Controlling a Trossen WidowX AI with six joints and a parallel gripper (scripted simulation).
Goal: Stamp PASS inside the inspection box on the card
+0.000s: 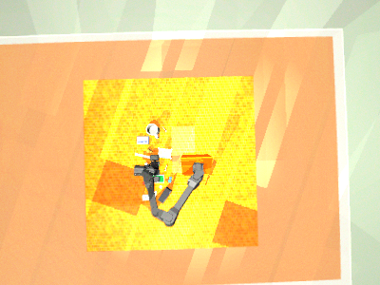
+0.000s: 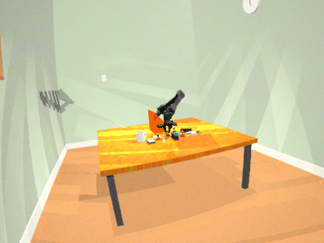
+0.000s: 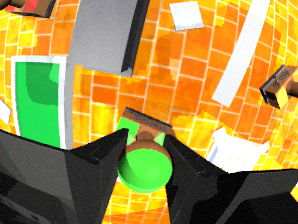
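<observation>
Now: gripper tip 90 mm to the right of the green flat pad, 20 mm above it and 10 mm past it. Round my gripper tip: green-topped stamp right at my gripper tip; then white card 100 mm to the right, 40 mm behind, 30 mm below; then blue-topped stamp 100 mm behind, 90 mm to the left, 10 mm below.
</observation>
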